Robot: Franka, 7 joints.
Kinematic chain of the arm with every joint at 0, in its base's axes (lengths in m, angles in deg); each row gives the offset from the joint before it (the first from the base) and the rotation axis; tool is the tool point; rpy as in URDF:
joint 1: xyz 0 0 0.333 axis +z
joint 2: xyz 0 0 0 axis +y
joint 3: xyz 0 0 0.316 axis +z
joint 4: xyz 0.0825 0 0 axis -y
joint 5: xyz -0.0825 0 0.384 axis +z
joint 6: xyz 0 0 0 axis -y
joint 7: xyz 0.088 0 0 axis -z
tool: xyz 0 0 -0.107 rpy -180 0 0
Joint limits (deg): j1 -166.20..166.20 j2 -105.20..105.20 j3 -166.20..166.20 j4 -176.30..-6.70 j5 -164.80..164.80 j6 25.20..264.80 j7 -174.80..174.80
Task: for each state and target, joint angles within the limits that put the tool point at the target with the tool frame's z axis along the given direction. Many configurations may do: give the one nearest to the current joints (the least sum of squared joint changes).
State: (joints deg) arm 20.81 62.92 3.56 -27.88 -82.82 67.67 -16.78
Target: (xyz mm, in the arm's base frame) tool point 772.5 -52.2 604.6 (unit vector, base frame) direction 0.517 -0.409 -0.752
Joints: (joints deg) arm -4.79 59.66 31.12 -10.38 -53.84 101.64 -16.78
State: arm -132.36 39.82 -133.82 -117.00 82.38 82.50 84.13
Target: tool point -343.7 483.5 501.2 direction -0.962 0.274 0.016
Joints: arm -152.72 33.26 -97.28 -119.25 133.81 108.88 84.13
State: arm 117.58 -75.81 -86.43 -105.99 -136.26 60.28 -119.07
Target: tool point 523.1 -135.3 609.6 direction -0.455 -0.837 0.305
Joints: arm 106.39 -40.48 -85.36 -108.71 -147.73 29.10 -119.07
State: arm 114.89 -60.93 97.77 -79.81 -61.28 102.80 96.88
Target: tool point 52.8 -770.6 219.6 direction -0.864 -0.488 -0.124
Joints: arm 127.96 -67.72 130.20 -71.65 -54.38 133.64 96.88
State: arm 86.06 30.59 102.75 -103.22 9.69 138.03 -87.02
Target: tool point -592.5 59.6 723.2 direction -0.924 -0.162 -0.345
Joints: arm 80.86 14.27 102.65 -99.61 2.94 165.38 -87.02
